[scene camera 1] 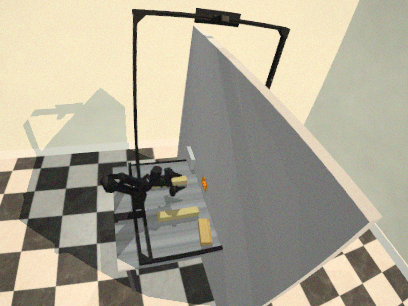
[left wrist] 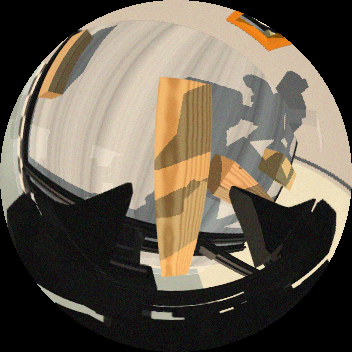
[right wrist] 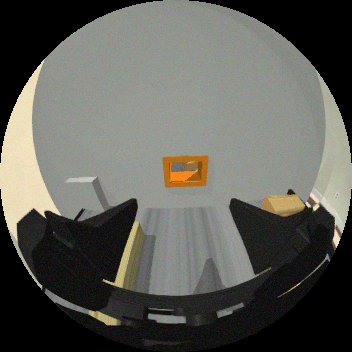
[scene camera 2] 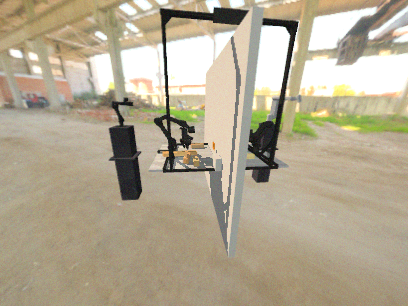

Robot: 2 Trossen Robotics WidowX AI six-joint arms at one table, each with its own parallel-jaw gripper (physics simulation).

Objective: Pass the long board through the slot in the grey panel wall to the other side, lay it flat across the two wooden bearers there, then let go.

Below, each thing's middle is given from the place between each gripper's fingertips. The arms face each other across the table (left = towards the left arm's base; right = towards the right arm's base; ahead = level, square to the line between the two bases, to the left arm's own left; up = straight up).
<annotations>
My left hand is 31 cm to the left of the orange-framed slot [right wrist: 177, 178], 3 cm below it and 1 cm past it.
My right gripper is now 17 cm to the right of the orange-framed slot, 4 cm above it and 1 cm short of it.
</annotations>
